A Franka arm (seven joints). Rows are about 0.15 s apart.
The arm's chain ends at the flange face. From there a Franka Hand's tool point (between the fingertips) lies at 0.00 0.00 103.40 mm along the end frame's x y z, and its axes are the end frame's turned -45 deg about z.
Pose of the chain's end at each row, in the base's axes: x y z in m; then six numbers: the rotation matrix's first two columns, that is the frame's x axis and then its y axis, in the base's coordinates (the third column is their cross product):
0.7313 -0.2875 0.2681 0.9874 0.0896 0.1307 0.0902 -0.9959 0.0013
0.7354 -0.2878 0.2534 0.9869 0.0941 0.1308 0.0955 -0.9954 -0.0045
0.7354 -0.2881 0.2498 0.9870 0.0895 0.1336 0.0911 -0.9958 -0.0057
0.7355 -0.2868 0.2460 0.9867 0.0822 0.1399 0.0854 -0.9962 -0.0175
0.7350 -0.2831 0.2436 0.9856 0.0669 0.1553 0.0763 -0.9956 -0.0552
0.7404 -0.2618 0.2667 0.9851 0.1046 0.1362 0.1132 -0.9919 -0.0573
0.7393 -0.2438 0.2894 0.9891 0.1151 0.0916 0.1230 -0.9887 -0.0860
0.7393 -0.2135 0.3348 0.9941 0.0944 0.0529 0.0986 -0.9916 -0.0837
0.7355 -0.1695 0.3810 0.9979 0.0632 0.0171 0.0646 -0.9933 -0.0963
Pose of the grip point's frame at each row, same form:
0.7448 -0.2864 0.1656 0.6344 0.7676 0.0915 0.7620 -0.6409 0.0933
0.7488 -0.2860 0.1509 0.6303 0.7704 0.0957 0.7654 -0.6373 0.0893
0.7491 -0.2863 0.1473 0.6335 0.7674 0.0985 0.7623 -0.6409 0.0904
0.7498 -0.2838 0.1436 0.6373 0.7625 0.1113 0.7581 -0.6463 0.0865
0.7506 -0.2762 0.1416 0.6430 0.7513 0.1488 0.7509 -0.6567 0.0708
0.7537 -0.2544 0.1644 0.6165 0.7753 0.1368 0.7766 -0.6274 0.0558
0.7476 -0.2338 0.1868 0.6124 0.7805 0.1256 0.7864 -0.6177 0.0040
0.7439 -0.2044 0.2319 0.6332 0.7679 0.0966 0.7727 -0.6344 -0.0218
0.7366 -0.1594 0.2781 0.6599 0.7471 0.0802 0.7513 -0.6577 -0.0560

